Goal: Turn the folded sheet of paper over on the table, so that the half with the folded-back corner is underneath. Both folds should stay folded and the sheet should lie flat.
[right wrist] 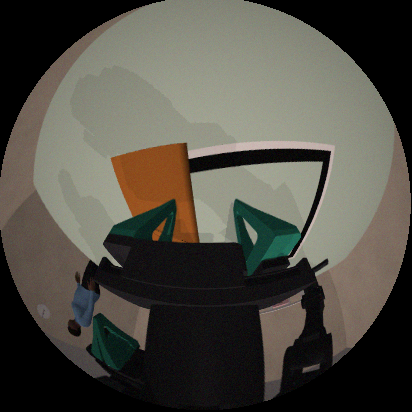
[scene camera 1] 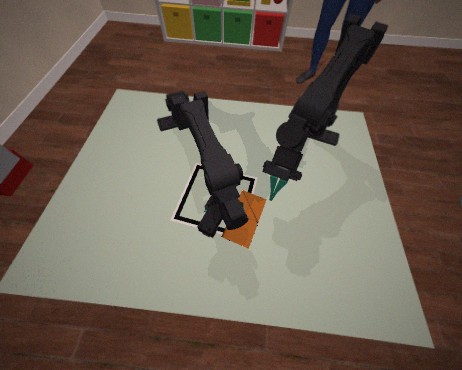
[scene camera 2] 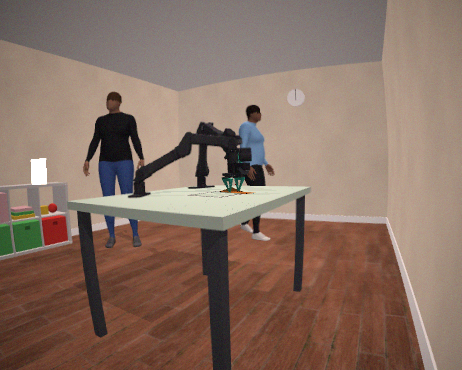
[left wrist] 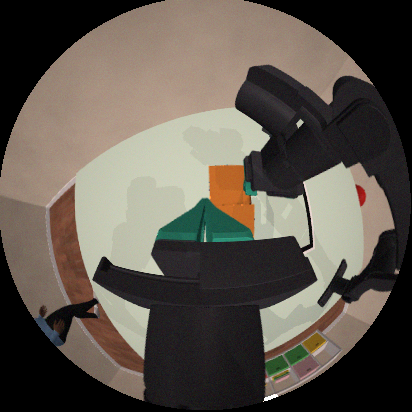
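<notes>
The orange folded sheet (scene camera 1: 246, 234) (scene camera 2: 246, 192) (left wrist: 225, 181) (right wrist: 155, 172) lies on the table, overlapping the right side of a black square outline (scene camera 1: 186, 192) (left wrist: 310, 220) (right wrist: 250, 158). A diagonal edge of the folded-back corner shows on its upper face in scene camera 1. My left gripper (scene camera 1: 271, 199) (left wrist: 204, 202) is shut and empty, near the sheet's upper right corner in scene camera 1; its height is unclear. My right gripper (scene camera 2: 234, 190) (right wrist: 204, 203) is partly open and empty, low over the sheet's outline-side edge, one finger over the sheet and one beside it. Its arm hides part of the sheet in scene camera 1.
The right arm (scene camera 1: 215, 160) reaches over the outline, close beside the left arm (scene camera 1: 312, 100). The pale green table (scene camera 1: 150, 280) (scene camera 2: 150, 207) bears both arms. A shelf unit with coloured bins (scene camera 1: 223, 45) and two people (scene camera 2: 116, 135) (scene camera 2: 256, 145) stand beyond it.
</notes>
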